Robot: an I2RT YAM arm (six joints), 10 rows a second.
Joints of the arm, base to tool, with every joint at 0 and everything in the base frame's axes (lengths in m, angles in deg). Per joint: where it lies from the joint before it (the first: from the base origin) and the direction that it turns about. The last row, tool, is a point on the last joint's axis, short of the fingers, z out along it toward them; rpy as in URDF.
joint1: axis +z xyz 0 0 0.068
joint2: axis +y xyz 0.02 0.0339 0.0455
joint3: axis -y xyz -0.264 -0.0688 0
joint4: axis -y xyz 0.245 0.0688 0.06
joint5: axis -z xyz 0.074 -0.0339 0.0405
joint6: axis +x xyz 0.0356 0 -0.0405
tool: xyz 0 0 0 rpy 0 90 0
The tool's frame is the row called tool.
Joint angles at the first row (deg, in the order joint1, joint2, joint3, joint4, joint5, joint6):
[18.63 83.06 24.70 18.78 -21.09 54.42]
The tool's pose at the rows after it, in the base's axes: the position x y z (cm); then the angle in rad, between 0 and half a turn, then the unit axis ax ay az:
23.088 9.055 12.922 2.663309 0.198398 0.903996 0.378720
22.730 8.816 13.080 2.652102 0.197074 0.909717 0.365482
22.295 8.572 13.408 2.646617 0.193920 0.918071 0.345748
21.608 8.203 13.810 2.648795 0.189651 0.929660 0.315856
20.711 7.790 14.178 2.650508 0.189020 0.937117 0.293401
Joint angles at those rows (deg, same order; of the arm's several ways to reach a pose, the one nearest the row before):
[18.55 82.50 24.70 16.62 -20.41 52.64]
[18.46 80.95 24.34 14.69 -19.12 51.50]
[18.46 78.80 24.42 10.99 -17.50 49.90]
[18.46 75.85 24.60 5.29 -15.30 47.74]
[18.46 72.43 24.13 0.54 -13.49 46.50]

